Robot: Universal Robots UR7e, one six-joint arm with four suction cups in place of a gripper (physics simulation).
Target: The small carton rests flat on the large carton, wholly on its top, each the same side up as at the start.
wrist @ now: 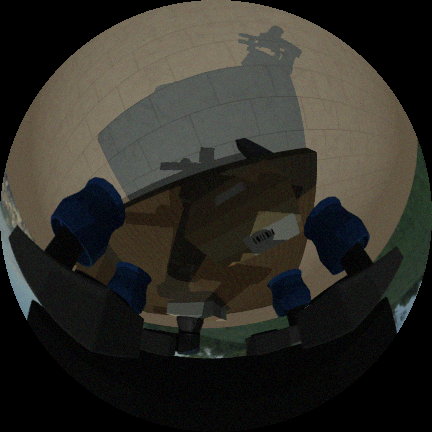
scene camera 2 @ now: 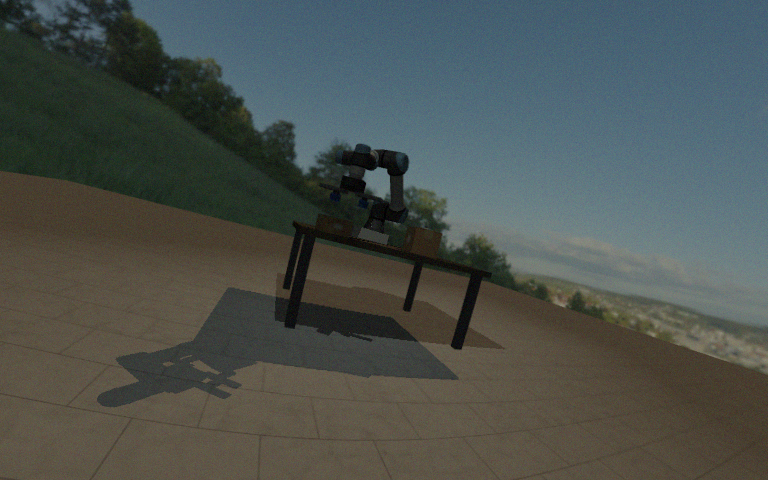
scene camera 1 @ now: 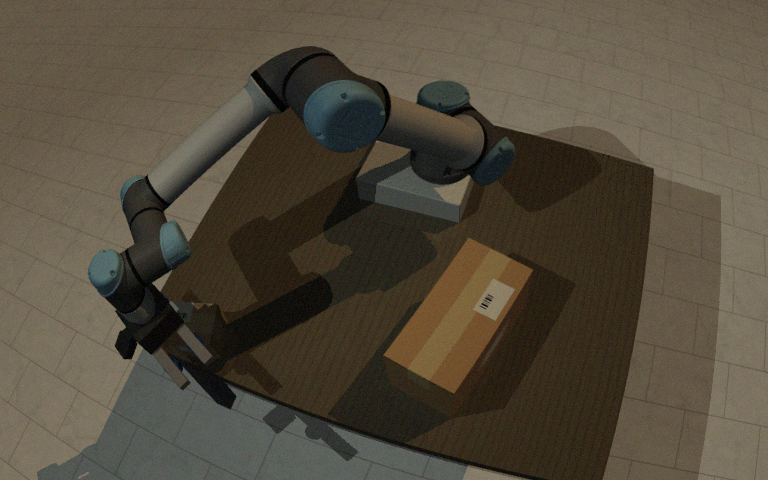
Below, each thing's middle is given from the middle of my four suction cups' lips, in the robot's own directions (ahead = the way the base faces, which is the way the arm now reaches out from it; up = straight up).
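There is the large carton point(scene camera 1: 439, 356), and I find my suction cup 49 cm to the right of it. My suction cup is also 9 cm above the carton and 34 cm past it.
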